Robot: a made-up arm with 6 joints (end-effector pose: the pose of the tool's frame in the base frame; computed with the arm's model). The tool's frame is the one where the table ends.
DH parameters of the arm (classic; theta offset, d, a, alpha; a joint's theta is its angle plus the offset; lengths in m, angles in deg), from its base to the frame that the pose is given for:
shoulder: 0 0.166 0 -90
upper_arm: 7.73 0 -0.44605 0
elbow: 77.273 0 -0.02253 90
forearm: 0 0.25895 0 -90
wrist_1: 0 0 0.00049 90
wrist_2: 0 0.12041 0 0
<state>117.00 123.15 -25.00 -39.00 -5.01 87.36</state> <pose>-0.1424 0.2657 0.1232 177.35 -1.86 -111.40</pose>
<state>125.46 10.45 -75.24 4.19 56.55 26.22</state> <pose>0.1323 -0.1984 0.5831 63.08 59.50 -164.58</pose>
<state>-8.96 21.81 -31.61 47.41 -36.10 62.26</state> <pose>-0.0687 -0.0418 0.5449 48.37 -27.00 70.45</pose>
Working (the frame after each row of the table, in the pose's form):
after shoulder: 0.0000 0.0000 0.1660 -90.00 0.00 -8.96
after upper_arm: -0.3833 0.0604 0.3859 -90.00 29.54 -8.96
after elbow: -0.3890 0.0613 0.4077 0.00 75.20 -8.96
after forearm: -0.1417 0.0223 0.4738 -19.74 40.87 67.83
after wrist_1: -0.1413 0.0226 0.4736 50.26 22.22 31.02

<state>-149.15 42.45 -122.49 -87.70 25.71 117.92</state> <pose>0.2084 0.1858 0.8762 25.38 -7.32 -121.71</pose>
Working (the frame after each row of the table, in the pose's form):
after shoulder: 0.0000 0.0000 0.1660 -90.00 0.00 -149.15
after upper_arm: 0.2452 0.1465 0.5086 -90.00 50.18 -149.15
after elbow: 0.2645 0.1580 0.5105 0.00 4.96 -149.15
after forearm: 0.2453 0.1465 0.7685 -94.96 0.20 123.14
after wrist_1: 0.2450 0.1469 0.7683 -5.51 25.81 120.75

